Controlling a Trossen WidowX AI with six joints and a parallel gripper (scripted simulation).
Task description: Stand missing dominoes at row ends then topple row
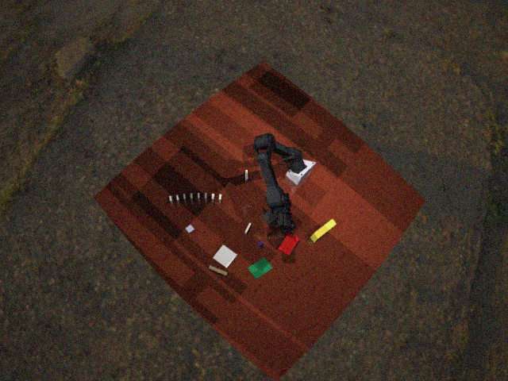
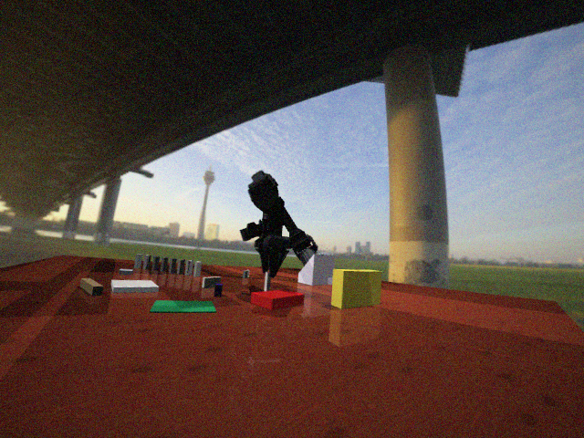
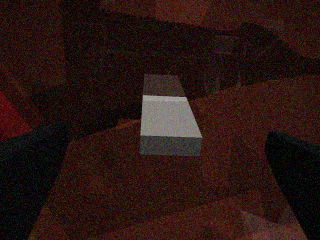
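The red block is 3 cm ahead of my gripper tip, 13 cm to the left of it and 3 cm below it. From my gripper tip the other things lie so: green tile 21 cm ahead, 13 cm to the left, 4 cm below; then yellow block 14 cm behind, 18 cm to the left; then purple piece 14 cm ahead, 4 cm to the left, 3 cm below.
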